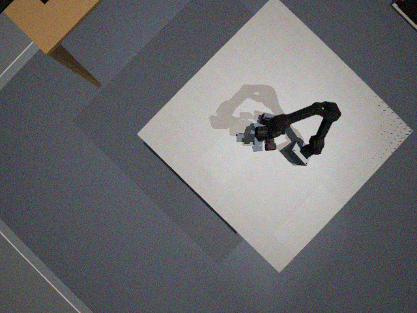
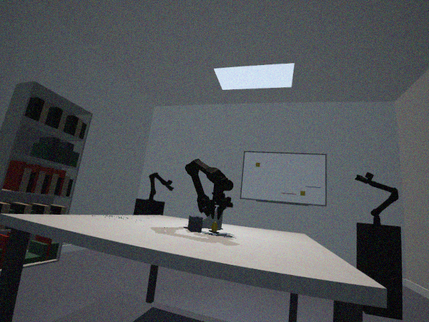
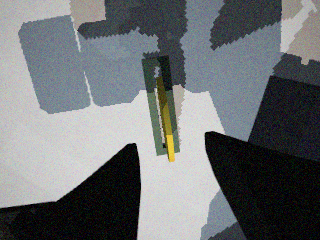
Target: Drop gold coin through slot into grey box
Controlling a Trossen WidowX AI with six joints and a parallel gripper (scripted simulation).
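Right now the gold coin is 4 cm below my gripper tip.
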